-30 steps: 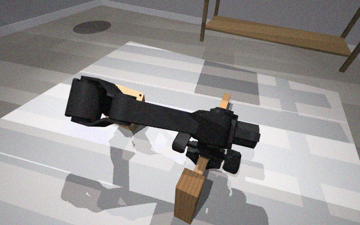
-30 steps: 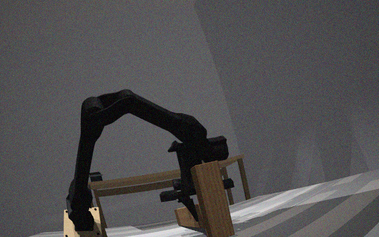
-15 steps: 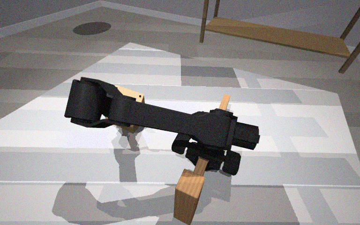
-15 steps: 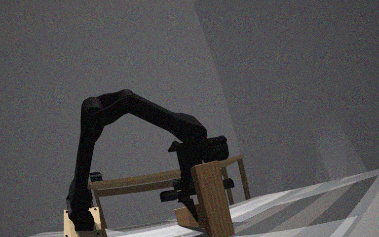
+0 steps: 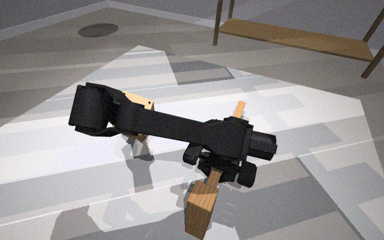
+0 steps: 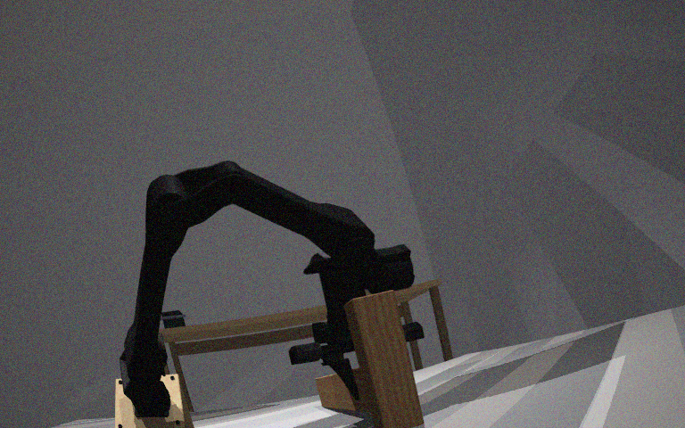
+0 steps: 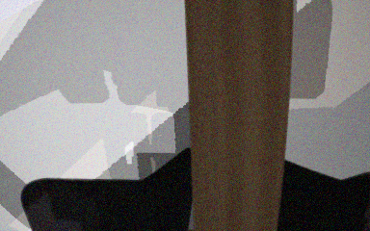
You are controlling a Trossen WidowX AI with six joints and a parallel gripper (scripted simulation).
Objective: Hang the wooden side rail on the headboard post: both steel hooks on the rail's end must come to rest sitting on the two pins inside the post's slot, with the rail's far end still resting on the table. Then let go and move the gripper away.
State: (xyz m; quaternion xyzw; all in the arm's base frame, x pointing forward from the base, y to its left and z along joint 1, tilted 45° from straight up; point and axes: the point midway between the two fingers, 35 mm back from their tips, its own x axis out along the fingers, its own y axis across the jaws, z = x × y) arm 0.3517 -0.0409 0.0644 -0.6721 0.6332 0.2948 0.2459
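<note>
Right now the wooden headboard post is 10 mm ahead of my gripper tip, 120 mm to the right of it and 40 mm above it.
</note>
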